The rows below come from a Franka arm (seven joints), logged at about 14 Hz.
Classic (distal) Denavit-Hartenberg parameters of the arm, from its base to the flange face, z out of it. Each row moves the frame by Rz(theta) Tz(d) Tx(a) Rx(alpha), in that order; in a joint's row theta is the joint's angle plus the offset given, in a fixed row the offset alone. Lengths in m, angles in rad.
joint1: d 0.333  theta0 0  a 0  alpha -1.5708
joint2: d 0  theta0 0  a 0  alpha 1.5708
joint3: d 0.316  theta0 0  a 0.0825  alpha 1.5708
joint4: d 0  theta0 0  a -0.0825  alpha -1.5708
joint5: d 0.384  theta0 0  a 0  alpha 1.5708
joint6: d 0  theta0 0  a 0.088  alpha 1.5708
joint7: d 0.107  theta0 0  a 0  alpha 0
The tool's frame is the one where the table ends.
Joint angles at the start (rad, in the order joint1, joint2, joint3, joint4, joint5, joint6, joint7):
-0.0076 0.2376 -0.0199 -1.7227 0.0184 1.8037 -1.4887
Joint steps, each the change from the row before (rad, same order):
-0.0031 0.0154 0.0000 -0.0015 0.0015 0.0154 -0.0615
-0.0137 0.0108 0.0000 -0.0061 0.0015 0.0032 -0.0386
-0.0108 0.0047 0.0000 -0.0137 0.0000 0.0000 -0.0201
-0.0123 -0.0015 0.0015 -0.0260 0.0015 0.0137 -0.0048
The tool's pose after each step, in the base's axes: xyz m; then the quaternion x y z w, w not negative. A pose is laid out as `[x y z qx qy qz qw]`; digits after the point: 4 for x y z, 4 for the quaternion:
[0.6142 -0.0163 0.4228 -0.7248 -0.6844 0.0506 0.0610]
[0.6140 -0.0246 0.4136 -0.7161 -0.6927 0.0533 0.0676]
[0.6112 -0.0311 0.4046 -0.7123 -0.6954 0.0584 0.0752]
[0.6068 -0.0375 0.3947 -0.7144 -0.6925 0.0608 0.0802]

